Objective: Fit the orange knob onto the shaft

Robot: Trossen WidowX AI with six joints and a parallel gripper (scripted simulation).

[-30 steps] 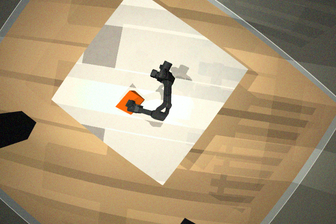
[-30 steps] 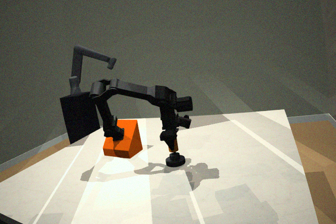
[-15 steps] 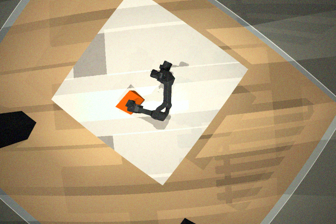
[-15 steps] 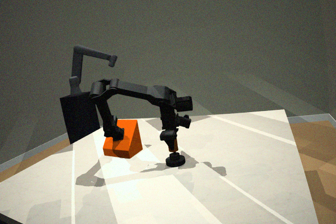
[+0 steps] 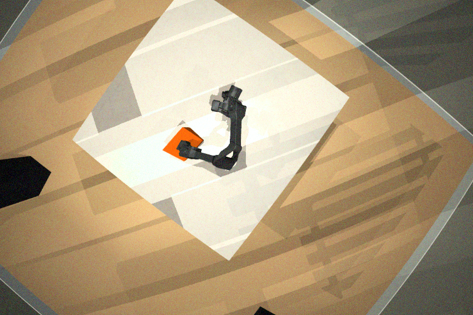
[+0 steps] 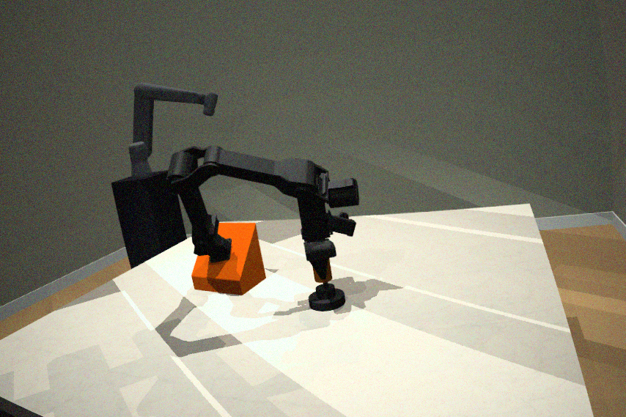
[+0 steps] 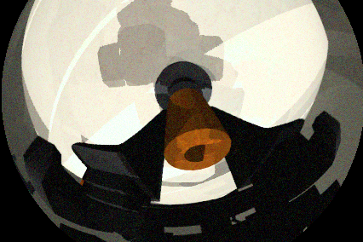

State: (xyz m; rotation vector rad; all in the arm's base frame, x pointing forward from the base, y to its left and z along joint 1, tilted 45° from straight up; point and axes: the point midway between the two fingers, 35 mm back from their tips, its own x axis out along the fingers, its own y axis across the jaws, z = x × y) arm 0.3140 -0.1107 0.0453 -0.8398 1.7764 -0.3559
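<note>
Now: gripper tip 20 mm below the orange knob. Also, from my gripper tip: round dark pedestal 40 mm below.
</note>
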